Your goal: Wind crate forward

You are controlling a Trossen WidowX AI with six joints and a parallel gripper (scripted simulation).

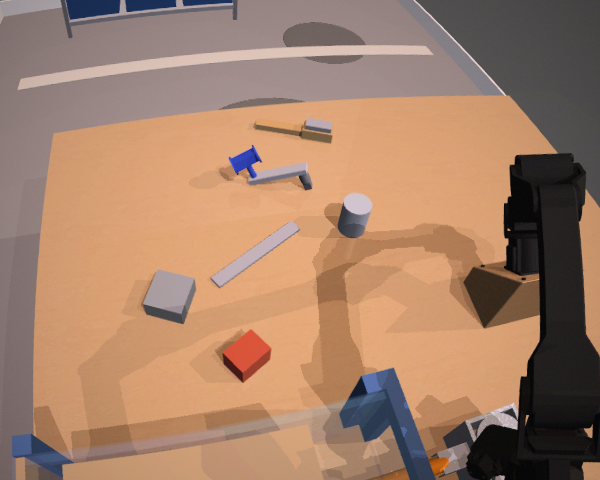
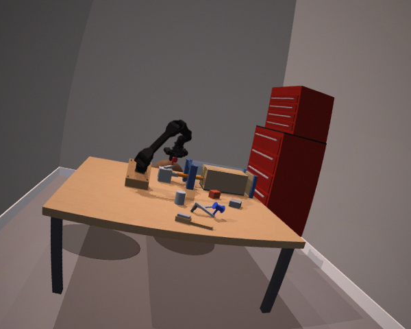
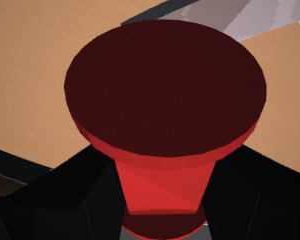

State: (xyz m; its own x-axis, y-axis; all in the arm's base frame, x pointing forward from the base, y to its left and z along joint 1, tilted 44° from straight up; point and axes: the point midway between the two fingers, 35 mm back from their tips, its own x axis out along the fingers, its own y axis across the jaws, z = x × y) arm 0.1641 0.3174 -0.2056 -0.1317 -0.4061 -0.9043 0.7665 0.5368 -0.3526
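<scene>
The red-gripped winch handle lies 5 cm to the right of my gripper tip and 3 cm below it. Round my gripper tip: blue steel frame (13 cm ahead, 8 cm to the right, 3 cm below); then red knob (1 cm to the right, 1 cm ahead); then grey winch (12 cm to the right, 10 cm below, 4 cm behind).
</scene>
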